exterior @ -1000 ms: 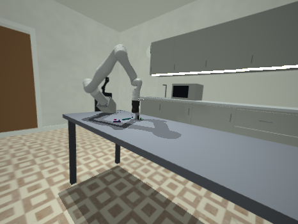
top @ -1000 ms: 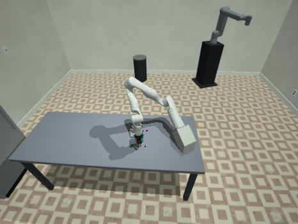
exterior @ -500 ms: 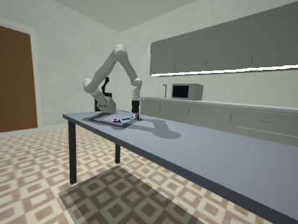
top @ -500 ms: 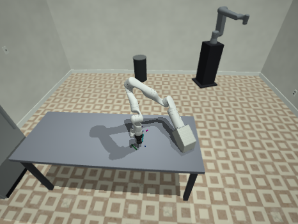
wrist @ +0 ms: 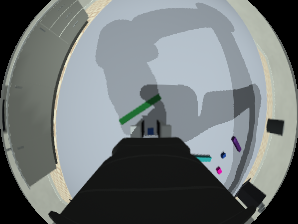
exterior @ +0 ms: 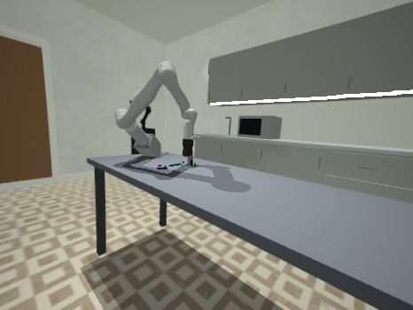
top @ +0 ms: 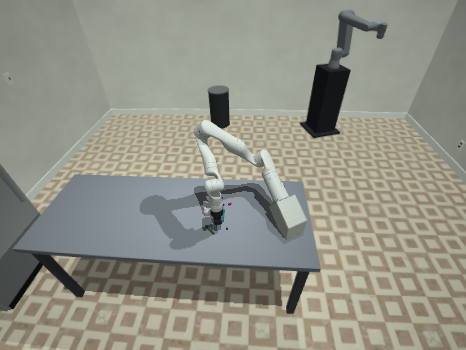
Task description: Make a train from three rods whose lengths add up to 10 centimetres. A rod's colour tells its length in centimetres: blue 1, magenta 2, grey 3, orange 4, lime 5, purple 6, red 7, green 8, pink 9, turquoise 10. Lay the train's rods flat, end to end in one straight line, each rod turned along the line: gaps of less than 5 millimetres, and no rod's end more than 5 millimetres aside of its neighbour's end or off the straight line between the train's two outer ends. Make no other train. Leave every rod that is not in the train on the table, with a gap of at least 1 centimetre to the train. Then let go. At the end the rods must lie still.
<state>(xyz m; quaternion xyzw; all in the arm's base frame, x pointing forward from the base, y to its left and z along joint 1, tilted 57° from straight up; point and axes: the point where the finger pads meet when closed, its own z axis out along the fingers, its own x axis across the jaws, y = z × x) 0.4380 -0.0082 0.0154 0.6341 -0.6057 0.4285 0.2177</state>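
The green rod lies 30 mm ahead of my hand, 10 mm to the left of it and 10 mm below it. From my hand the other things lie so: magenta rod: 160 mm to the right, 140 mm behind, 10 mm below; then turquoise rod: 70 mm to the right, 70 mm behind, 10 mm below; then purple rod: 210 mm to the right, 80 mm behind, 10 mm below.
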